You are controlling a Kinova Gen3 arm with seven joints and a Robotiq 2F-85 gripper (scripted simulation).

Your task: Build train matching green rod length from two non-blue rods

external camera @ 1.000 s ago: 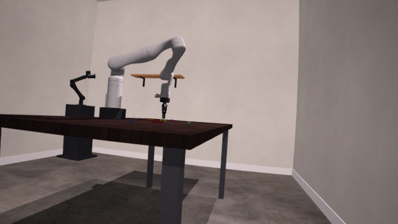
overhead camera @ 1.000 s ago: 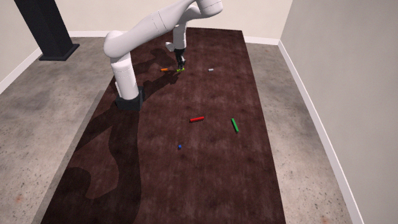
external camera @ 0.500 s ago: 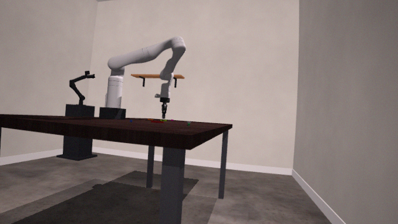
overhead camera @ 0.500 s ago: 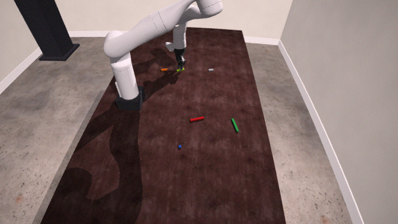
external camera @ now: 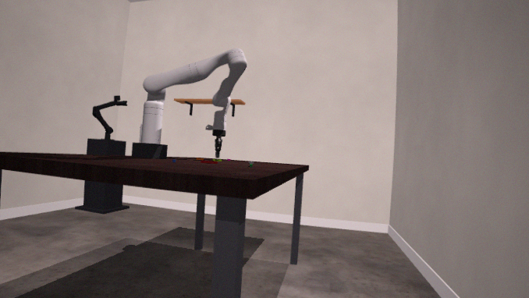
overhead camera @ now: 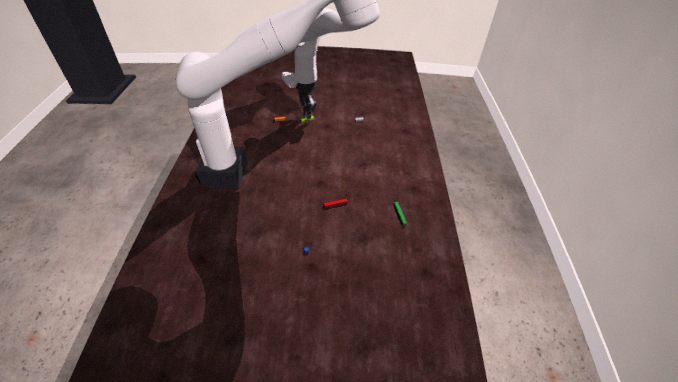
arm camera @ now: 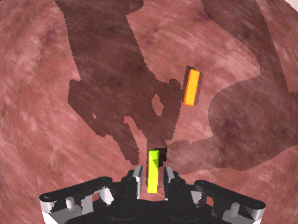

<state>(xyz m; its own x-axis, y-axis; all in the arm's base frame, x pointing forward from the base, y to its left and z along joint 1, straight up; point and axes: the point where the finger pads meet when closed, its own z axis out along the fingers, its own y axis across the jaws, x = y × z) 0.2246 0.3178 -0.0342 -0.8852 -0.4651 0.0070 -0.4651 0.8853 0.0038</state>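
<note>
Now: hand 30 mm above the lime rod. Also, from my hand: magenta rod (60 mm behind, 360 mm to the left, 30 mm below); orange rod (100 mm behind, 10 mm to the right, 30 mm below); grey rod (200 mm ahead, 20 mm to the left, 30 mm below).
</note>
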